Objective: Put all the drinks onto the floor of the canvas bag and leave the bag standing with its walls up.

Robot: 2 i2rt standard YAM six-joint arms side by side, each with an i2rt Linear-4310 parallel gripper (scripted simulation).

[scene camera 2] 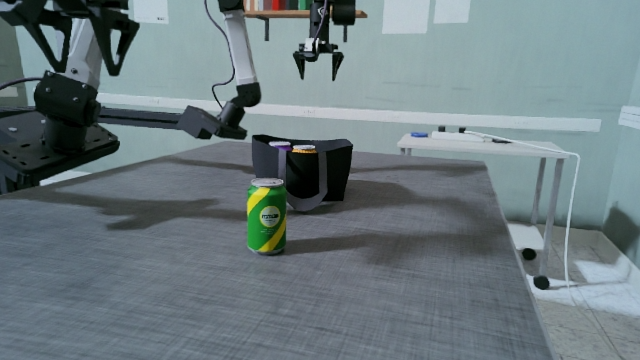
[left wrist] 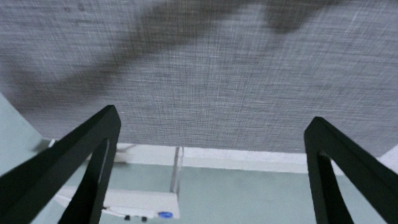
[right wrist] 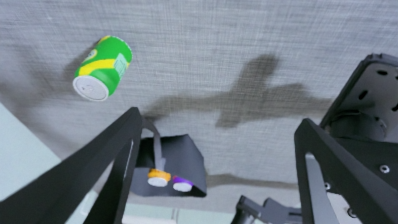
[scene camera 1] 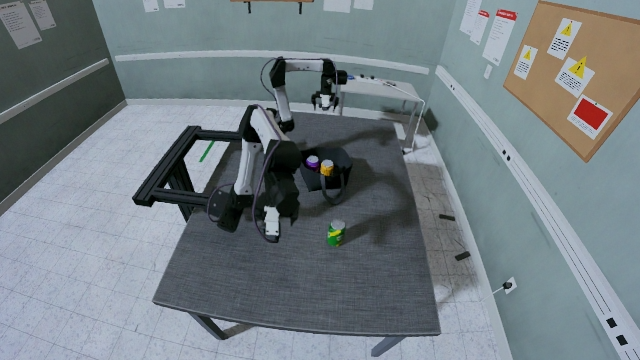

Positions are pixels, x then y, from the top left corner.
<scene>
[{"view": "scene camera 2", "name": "my right gripper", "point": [86, 74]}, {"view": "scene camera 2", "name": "black canvas bag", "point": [309, 178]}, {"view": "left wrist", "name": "my left gripper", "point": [213, 118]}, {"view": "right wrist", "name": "my right gripper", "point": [218, 119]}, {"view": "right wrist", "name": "black canvas bag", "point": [178, 156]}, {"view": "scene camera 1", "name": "black canvas bag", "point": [314, 181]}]
</scene>
